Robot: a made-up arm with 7 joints. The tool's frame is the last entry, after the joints. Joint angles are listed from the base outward.
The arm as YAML. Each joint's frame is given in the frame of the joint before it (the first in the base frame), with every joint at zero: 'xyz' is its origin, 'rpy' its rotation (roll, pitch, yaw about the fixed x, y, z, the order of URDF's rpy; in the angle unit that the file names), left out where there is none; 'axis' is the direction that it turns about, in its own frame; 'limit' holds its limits. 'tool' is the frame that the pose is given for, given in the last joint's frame.
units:
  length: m
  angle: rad
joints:
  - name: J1
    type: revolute
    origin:
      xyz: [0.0, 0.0, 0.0]
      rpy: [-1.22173, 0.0, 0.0]
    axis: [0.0, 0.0, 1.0]
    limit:
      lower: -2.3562
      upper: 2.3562
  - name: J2
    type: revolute
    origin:
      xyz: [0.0, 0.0, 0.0]
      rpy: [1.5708, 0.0, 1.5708]
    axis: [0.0, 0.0, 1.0]
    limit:
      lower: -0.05
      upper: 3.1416
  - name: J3
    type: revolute
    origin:
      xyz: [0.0, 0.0, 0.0]
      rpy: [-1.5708, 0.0, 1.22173]
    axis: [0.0, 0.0, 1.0]
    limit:
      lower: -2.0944
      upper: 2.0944
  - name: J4
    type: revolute
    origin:
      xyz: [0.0, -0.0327, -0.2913]
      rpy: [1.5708, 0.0, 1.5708]
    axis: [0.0, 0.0, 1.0]
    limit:
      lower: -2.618
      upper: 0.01
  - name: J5
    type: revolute
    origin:
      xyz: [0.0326, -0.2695, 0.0]
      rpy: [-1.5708, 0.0, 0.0]
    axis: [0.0, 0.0, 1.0]
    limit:
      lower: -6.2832
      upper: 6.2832
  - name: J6
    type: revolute
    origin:
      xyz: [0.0, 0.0, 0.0]
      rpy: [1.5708, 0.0, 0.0]
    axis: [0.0, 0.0, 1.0]
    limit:
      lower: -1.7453
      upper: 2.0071
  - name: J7
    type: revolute
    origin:
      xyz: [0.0, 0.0, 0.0]
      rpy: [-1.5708, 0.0, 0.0]
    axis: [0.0, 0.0, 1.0]
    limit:
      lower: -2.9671
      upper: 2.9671
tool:
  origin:
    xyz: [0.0, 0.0, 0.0]
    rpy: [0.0, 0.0, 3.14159]
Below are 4 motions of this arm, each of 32 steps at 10 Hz.
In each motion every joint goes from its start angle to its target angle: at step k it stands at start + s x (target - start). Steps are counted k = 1, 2, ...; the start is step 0. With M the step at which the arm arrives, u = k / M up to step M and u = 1 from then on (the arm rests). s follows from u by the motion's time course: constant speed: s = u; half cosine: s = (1 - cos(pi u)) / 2; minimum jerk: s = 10 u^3 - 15 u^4 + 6 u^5.
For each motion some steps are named. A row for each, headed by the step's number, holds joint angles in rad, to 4 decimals.
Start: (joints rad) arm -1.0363 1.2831 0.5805 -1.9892 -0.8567 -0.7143 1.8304
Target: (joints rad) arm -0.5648 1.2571 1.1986 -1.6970 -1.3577 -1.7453 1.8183
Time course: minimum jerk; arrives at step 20
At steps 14, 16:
14: -0.6417 1.2613 1.0978 -1.7447 -1.2760 -1.5772 1.8203
16: -0.5921 1.2586 1.1628 -1.7139 -1.3287 -1.6856 1.8190

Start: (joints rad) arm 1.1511 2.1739 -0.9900 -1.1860 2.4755 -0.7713 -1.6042
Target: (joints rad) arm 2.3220 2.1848 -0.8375 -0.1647 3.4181 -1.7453 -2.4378
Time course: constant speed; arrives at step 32
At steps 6, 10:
6: 1.3706 2.1759 -0.9614 -0.9945 2.6522 -0.9539 -1.7605
10: 1.5170 2.1773 -0.9423 -0.8668 2.7701 -1.0757 -1.8647

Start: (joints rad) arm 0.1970 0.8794 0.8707 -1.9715 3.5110 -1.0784 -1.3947
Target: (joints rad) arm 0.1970 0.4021 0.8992 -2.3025 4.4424 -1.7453 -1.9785
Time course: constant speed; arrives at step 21
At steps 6, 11, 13, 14, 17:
6: 0.1970 0.7430 0.8788 -2.0661 3.7771 -1.2689 -1.5615
11: 0.1970 0.6294 0.8856 -2.1449 3.9989 -1.4277 -1.7005
13: 0.1970 0.5839 0.8883 -2.1764 4.0876 -1.4912 -1.7561
14: 0.1970 0.5612 0.8897 -2.1922 4.1319 -1.5230 -1.7839
17: 0.1970 0.4930 0.8938 -2.2395 4.2650 -1.6183 -1.8673

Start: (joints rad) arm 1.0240 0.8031 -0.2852 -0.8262 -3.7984 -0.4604 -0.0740
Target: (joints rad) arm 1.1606 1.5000 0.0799 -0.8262 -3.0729 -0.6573 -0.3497
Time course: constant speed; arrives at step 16
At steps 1, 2, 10, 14, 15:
1: 1.0325 0.8467 -0.2624 -0.8262 -3.7531 -0.4727 -0.0912
2: 1.0411 0.8902 -0.2396 -0.8262 -3.7077 -0.4850 -0.1085
10: 1.1094 1.2387 -0.0570 -0.8262 -3.3450 -0.5835 -0.2463
14: 1.1435 1.4129 0.0343 -0.8262 -3.1636 -0.6327 -0.3152
15: 1.1521 1.4564 0.0571 -0.8262 -3.1182 -0.6450 -0.3325

